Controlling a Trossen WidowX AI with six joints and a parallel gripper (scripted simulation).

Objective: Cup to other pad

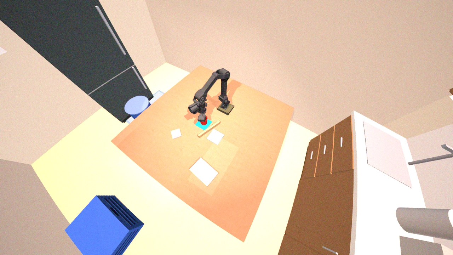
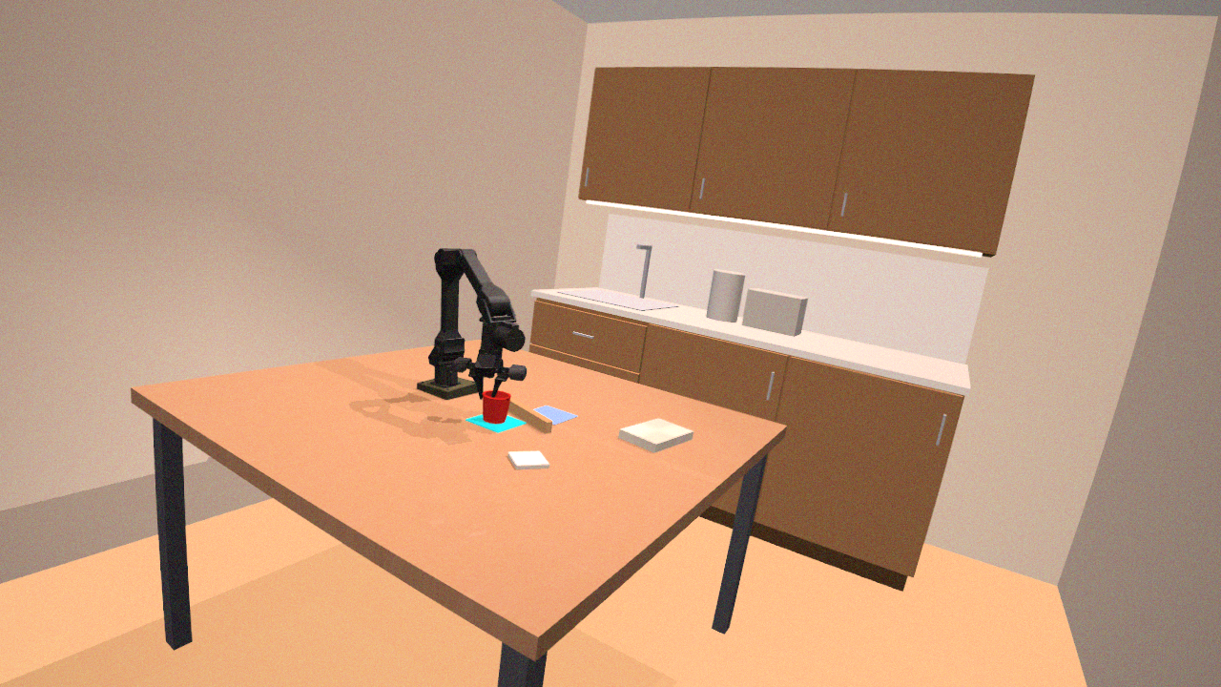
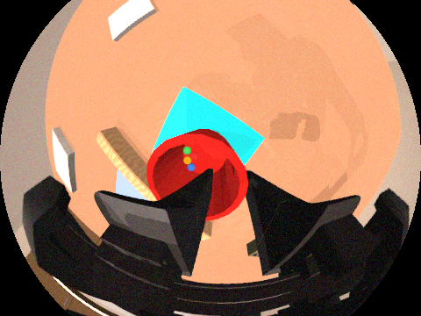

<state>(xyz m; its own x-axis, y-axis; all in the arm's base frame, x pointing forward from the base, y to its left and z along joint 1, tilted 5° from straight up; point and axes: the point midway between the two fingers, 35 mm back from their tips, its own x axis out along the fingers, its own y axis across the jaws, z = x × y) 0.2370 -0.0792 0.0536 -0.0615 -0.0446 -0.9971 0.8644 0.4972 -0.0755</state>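
My gripper tip is 2 cm short of the red cup, 1 cm to the right of it and 2 cm above it. The rest, counted from my gripper tip: pale blue pad 8 cm ahead, 18 cm to the left, 6 cm below; wooden bar 5 cm ahead, 10 cm to the left, 5 cm below; cyan pad 3 cm ahead, 2 cm to the left, 6 cm below.
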